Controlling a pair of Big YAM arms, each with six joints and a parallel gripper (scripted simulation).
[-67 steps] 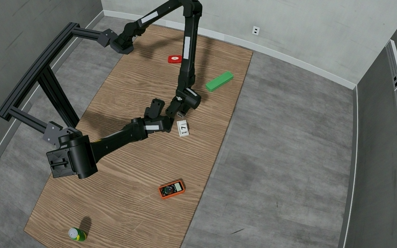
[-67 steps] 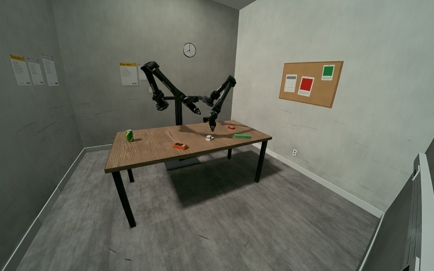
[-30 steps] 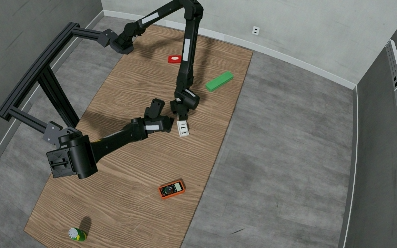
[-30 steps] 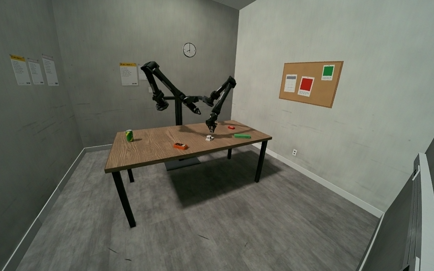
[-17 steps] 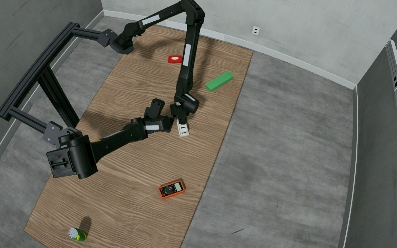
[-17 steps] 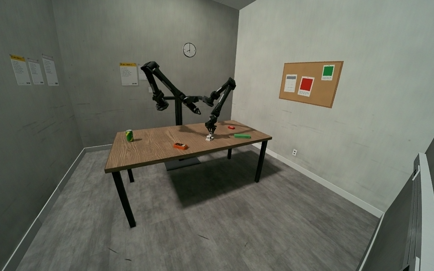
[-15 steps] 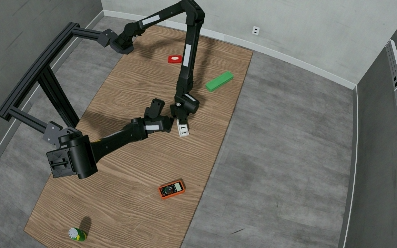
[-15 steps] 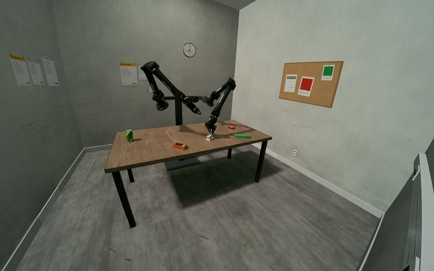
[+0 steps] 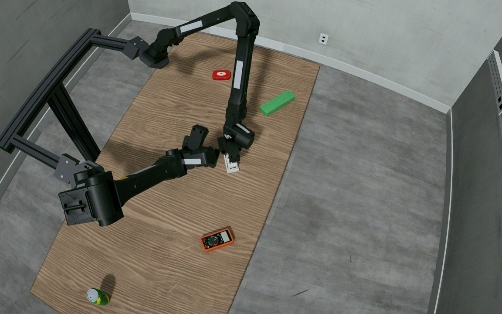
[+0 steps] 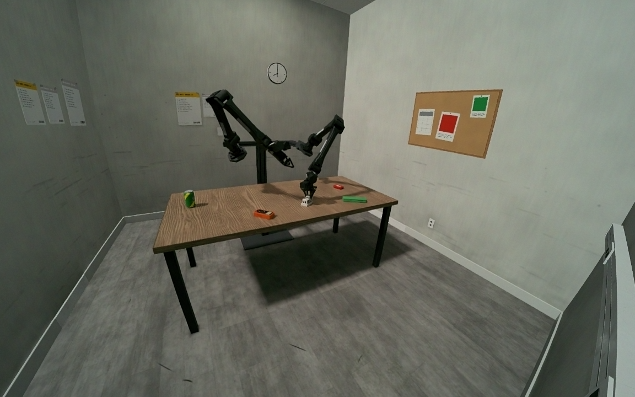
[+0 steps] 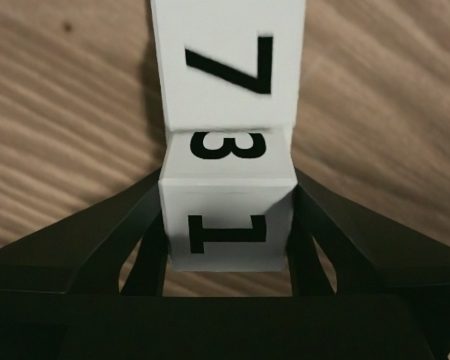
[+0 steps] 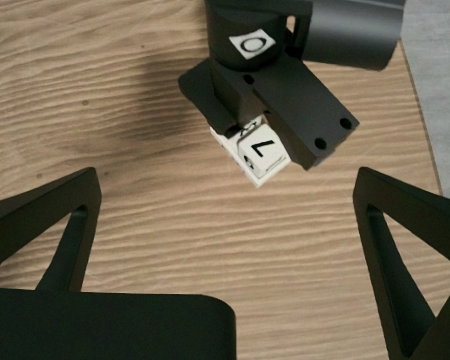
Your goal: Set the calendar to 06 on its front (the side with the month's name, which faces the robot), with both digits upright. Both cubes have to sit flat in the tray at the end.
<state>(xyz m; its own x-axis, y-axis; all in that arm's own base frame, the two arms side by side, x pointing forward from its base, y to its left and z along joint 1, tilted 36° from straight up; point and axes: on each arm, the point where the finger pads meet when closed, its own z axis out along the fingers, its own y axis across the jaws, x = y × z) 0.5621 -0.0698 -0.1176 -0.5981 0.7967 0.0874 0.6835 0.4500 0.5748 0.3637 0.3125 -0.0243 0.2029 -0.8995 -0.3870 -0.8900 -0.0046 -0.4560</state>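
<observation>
My left hand is 10 mm short of the white tray, 20 mm to the left of it and 40 mm above it. Also, from my left hand: orange multimeter: 50 mm ahead, 390 mm to the right, 40 mm below; then red case: 190 mm behind, 470 mm to the left, 30 mm below.
</observation>
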